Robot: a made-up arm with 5 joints. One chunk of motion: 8 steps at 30 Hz.
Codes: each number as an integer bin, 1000 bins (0 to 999) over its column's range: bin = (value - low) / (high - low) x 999, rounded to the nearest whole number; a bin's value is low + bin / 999 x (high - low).
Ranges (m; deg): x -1..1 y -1..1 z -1..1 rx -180..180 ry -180..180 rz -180..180
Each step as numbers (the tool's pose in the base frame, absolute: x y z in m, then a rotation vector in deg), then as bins.
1 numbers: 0.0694 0.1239 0.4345 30.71 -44.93 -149.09
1 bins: 534 561 717 585 375 86
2 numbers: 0.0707 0.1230 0.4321 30.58 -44.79 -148.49
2 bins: 535 561 715 584 375 87
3 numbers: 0.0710 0.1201 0.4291 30.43 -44.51 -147.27
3 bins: 535 559 714 584 376 91
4 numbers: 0.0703 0.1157 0.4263 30.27 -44.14 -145.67
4 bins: 535 557 712 583 377 95
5 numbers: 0.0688 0.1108 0.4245 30.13 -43.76 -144.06
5 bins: 534 555 712 583 378 100
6 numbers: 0.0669 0.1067 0.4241 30.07 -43.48 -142.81
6 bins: 533 553 711 583 379 103
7 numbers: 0.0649 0.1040 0.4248 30.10 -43.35 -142.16
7 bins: 532 551 712 583 379 105
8 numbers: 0.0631 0.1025 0.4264 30.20 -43.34 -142.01
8 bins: 531 551 712 583 379 105
